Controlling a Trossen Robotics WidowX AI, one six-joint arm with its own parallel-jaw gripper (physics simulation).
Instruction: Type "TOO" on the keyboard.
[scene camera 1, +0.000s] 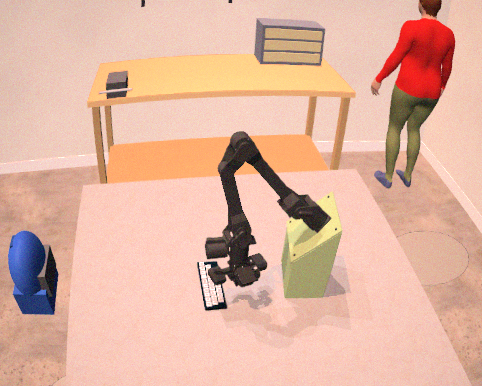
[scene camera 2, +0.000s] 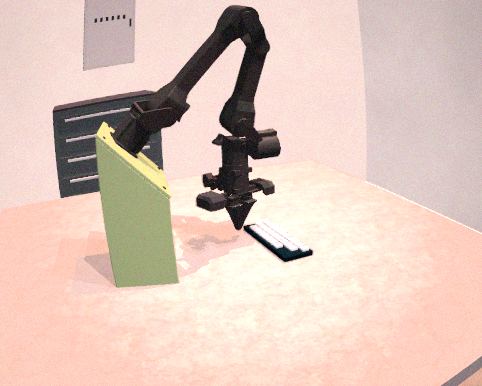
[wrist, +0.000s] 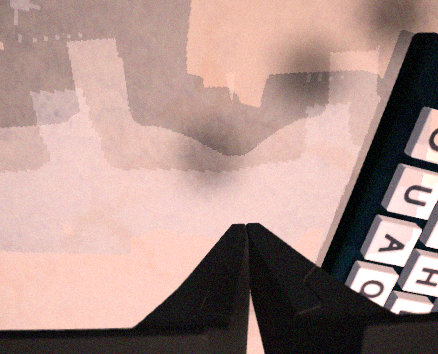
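Pixels of known places: gripper, fingertip midpoint: (scene camera 1: 236, 285) (scene camera 2: 238, 229) (wrist: 245, 237); arm's base at its link origin: (scene camera 1: 320, 221) (scene camera 2: 122, 145).
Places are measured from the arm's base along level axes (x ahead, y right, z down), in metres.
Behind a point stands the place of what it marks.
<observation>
A dark keyboard (scene camera 1: 216, 306) {y 0.026, x 0.343, z 0.258 m} (scene camera 2: 295, 256) {y 0.224, x 0.265, z 0.261 m} (wrist: 357, 210) {y 0.071, x 0.291, z 0.259 m} with white keys lies on the table. In the wrist view its side edge runs slanting along the right. There the U key (wrist: 416, 195) {y 0.064, x 0.310, z 0.253 m}, the A key (wrist: 391, 243) {y 0.083, x 0.302, z 0.253 m}, the Q key (wrist: 371, 288) {y 0.103, x 0.296, z 0.253 m} and part of the H key (wrist: 426, 276) {y 0.100, x 0.318, z 0.253 m} show, with part of the O key (wrist: 432, 140) {y 0.044, x 0.313, z 0.253 m} above them. The T key does not show readably in any view. My gripper (scene camera 2: 239, 228) {y 0.064, x 0.248, z 0.236 m} (wrist: 245, 237) {y 0.064, x 0.248, z 0.236 m} is shut and empty. Its tips point down beside the keyboard, above the table, and its right finger hides part of the keyboard's lower side.
The green pedestal (scene camera 1: 306, 270) {y -0.064, x 0.074, z 0.128 m} (scene camera 2: 137, 225) {y 0.096, x -0.033, z 0.138 m} carries the arm's base on the table (scene camera 1: 150, 340) {y -0.010, x 0.599, z 0.270 m} (scene camera 2: 225, 330) {y 0.325, x -0.023, z 0.271 m}. Behind stand a wooden desk (scene camera 1: 200, 75) with a drawer box (scene camera 1: 292, 45), and a person in red (scene camera 1: 425, 60). A blue chair (scene camera 1: 27, 265) is at the left.
</observation>
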